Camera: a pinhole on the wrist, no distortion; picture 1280 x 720 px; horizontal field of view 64.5 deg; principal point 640.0 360.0 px. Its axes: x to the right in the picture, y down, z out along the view. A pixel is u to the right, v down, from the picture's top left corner.
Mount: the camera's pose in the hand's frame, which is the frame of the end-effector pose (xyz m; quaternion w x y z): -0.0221 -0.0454 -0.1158 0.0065 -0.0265 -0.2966 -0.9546
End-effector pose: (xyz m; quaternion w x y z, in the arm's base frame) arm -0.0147 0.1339 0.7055 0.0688 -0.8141 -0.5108 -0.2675
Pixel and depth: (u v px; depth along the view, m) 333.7 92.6 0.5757
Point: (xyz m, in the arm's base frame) 0.4915 0.1835 0.6365
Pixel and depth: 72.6 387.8 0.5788
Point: 0.4570 0.4049 0.6170
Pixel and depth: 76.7 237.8 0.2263
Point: 0.1319 0.1933 0.7389
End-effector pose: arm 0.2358 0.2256 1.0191 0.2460 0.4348 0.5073 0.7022
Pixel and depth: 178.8 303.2 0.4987
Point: 0.3761 0.4423 1.3699
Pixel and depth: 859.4 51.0 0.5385
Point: 0.5397 0.1089 1.3685
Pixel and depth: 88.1 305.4 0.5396
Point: 0.3693 0.5022 1.4199
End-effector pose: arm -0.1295 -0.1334 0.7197 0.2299 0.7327 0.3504 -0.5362
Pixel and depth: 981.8 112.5 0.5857
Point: -0.0417 -0.6592 0.7949
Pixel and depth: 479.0 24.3 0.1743
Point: -0.0466 -0.1909 0.7065
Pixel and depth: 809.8 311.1 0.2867
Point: -0.1137 -0.3139 0.7320
